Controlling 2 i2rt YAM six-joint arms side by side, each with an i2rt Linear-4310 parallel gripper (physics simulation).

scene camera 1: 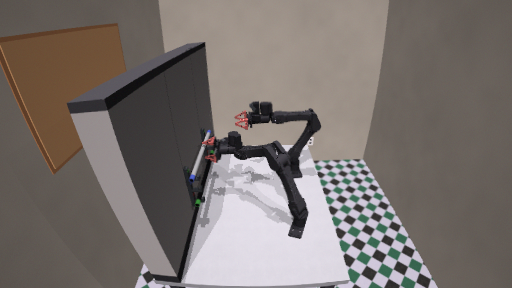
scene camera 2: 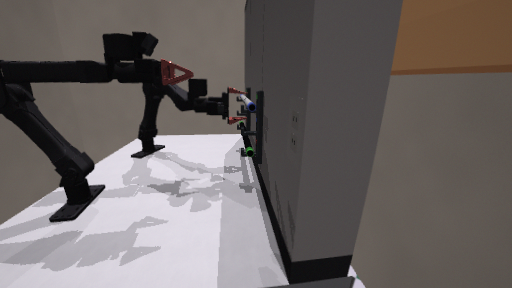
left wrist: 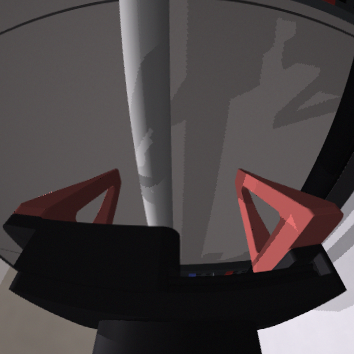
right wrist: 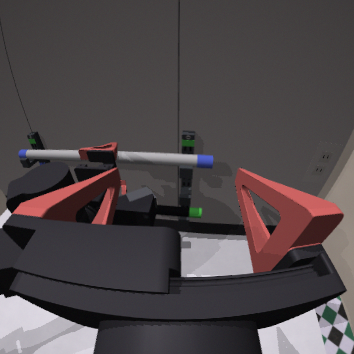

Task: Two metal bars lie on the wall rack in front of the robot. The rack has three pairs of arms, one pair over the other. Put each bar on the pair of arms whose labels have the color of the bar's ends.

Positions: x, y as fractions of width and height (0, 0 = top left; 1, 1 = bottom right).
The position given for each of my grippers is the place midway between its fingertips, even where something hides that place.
In view: my left gripper (left wrist: 0.50, 0.50), my right gripper (scene camera 2: 0.38, 0.26), a blue-ended bar (right wrist: 0.45, 0.45), a tall dark wall panel (scene camera 2: 0.67, 0.23) and a rack post (right wrist: 0.52, 0.48).
My left gripper is seen too in the right wrist view (right wrist: 0.33, 0.46). My right gripper shows as well in the right wrist view (right wrist: 0.50, 0.49). The tall dark wall panel shows as well in scene camera 1 (scene camera 1: 0.26, 0.52), in the left wrist view (left wrist: 0.73, 0.26) and in the right wrist view (right wrist: 0.74, 0.26).
